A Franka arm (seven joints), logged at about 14 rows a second.
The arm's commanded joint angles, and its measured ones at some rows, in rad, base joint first. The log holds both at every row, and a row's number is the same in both.
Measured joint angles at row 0: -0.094, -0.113, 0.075, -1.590, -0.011, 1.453, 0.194
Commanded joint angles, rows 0 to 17: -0.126, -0.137, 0.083, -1.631, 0.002, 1.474, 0.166; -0.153, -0.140, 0.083, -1.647, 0.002, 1.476, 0.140; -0.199, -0.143, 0.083, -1.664, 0.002, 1.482, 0.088; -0.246, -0.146, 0.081, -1.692, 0.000, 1.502, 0.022; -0.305, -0.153, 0.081, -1.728, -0.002, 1.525, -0.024; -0.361, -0.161, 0.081, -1.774, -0.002, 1.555, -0.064; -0.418, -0.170, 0.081, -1.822, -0.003, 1.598, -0.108; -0.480, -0.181, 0.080, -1.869, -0.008, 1.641, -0.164; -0.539, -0.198, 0.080, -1.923, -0.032, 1.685, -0.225; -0.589, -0.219, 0.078, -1.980, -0.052, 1.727, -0.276; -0.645, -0.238, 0.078, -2.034, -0.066, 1.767, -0.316; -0.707, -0.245, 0.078, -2.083, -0.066, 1.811, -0.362; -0.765, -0.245, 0.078, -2.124, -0.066, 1.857, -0.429; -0.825, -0.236, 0.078, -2.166, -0.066, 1.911, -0.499; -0.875, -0.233, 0.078, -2.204, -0.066, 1.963, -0.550; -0.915, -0.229, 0.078, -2.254, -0.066, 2.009, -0.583; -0.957, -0.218, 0.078, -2.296, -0.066, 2.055, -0.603; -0.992, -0.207, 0.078, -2.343, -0.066, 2.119, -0.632
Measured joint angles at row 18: -0.925, -0.190, 0.056, -2.233, -0.061, 2.011, -0.587
